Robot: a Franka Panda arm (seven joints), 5 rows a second.
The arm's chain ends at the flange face. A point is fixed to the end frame.
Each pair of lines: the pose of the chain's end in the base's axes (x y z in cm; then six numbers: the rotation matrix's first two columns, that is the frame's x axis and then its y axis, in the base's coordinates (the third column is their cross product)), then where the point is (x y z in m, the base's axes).
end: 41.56, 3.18, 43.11, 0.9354, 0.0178, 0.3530, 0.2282, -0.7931, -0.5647
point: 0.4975 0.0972 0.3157
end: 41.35, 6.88, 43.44, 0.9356, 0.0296, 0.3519, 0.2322, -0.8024, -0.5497
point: 0.4949 0.1324 0.3177
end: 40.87, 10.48, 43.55, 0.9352, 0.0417, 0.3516, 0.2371, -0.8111, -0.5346
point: 0.4898 0.1667 0.3177
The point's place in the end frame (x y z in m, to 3 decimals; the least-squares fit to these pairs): 0.037 0.032 0.148
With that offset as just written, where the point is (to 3 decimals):
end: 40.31, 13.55, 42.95, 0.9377, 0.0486, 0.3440, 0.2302, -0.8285, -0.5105
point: 0.484 0.193 0.309
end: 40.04, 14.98, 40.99, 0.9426, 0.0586, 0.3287, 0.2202, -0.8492, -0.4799
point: 0.479 0.202 0.286
